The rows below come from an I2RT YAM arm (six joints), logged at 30 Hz.
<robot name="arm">
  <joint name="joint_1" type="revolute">
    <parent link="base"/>
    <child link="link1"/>
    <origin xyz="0 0 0.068" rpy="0 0 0"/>
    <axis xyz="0 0 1"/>
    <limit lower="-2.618" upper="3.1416"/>
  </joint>
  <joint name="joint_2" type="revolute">
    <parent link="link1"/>
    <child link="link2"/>
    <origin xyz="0.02 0.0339 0.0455" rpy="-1.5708 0 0"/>
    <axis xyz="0 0 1"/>
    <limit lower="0" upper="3.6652"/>
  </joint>
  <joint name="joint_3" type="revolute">
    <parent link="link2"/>
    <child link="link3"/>
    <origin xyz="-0.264 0 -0.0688" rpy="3.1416 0 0"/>
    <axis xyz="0 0 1"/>
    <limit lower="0" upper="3.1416"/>
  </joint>
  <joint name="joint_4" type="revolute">
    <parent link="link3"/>
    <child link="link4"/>
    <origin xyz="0.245 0.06 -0.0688" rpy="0 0 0"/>
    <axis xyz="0 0 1"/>
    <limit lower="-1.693" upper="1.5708"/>
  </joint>
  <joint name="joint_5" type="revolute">
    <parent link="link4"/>
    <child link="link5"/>
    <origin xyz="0.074 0.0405 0.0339" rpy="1.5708 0 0"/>
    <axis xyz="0 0 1"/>
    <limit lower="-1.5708" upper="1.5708"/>
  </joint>
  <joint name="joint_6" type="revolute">
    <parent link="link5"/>
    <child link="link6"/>
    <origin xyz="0.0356 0 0.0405" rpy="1.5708 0 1.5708"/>
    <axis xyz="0 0 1"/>
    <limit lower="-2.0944" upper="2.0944"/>
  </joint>
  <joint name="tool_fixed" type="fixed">
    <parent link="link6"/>
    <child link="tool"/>
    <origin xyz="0 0 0" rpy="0 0 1.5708"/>
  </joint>
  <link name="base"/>
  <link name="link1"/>
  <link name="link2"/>
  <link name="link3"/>
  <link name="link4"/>
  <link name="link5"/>
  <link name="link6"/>
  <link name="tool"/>
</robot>
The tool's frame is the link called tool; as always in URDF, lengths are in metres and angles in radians.
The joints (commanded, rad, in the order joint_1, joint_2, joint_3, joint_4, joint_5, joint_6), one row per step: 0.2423 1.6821 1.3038 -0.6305 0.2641 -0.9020; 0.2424 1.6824 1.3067 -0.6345 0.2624 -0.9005; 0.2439 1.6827 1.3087 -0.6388 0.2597 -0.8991; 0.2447 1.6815 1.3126 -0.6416 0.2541 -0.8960; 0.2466 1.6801 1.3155 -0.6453 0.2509 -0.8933; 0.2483 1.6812 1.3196 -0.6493 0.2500 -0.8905; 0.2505 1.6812 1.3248 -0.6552 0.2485 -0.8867; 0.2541 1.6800 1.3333 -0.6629 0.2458 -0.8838; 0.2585 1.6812 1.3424 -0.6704 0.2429 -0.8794; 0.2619 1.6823 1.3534 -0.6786 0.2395 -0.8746; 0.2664 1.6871 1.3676 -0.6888 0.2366 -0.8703; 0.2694 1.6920 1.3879 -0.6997 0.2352 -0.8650; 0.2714 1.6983 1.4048 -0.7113 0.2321 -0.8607; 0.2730 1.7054 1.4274 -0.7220 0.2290 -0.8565; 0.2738 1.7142 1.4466 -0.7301 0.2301 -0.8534
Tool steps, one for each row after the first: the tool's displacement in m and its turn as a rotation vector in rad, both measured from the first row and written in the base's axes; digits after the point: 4 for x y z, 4 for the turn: 0.0000 0.0001 0.0005 0.0019 0.0015 -0.0002; -0.0002 0.0007 0.0008 0.0043 0.0044 0.0016; -0.0002 0.0012 0.0022 0.0112 0.0029 0.0028; -0.0005 0.0019 0.0033 0.0155 0.0027 0.0042; -0.0004 0.0026 0.0040 0.0175 0.0035 0.0041; -0.0005 0.0034 0.0052 0.0207 0.0041 0.0040; -0.0007 0.0048 0.0078 0.0250 0.0024 0.0066; -0.0005 0.0066 0.0097 0.0300 0.0022 0.0090; -0.0001 0.0081 0.0123 0.0359 0.0009 0.0103; 0.0008 0.0101 0.0144 0.0405 0.0019 0.0128; 0.0024 0.0117 0.0184 0.0458 -0.0026 0.0123; 0.0039 0.0130 0.0208 0.0504 -0.0014 0.0124; 0.0061 0.0143 0.0247 0.0566 -0.0057 0.0123; 0.0085 0.0153 0.0271 0.0581 -0.0084 0.0100
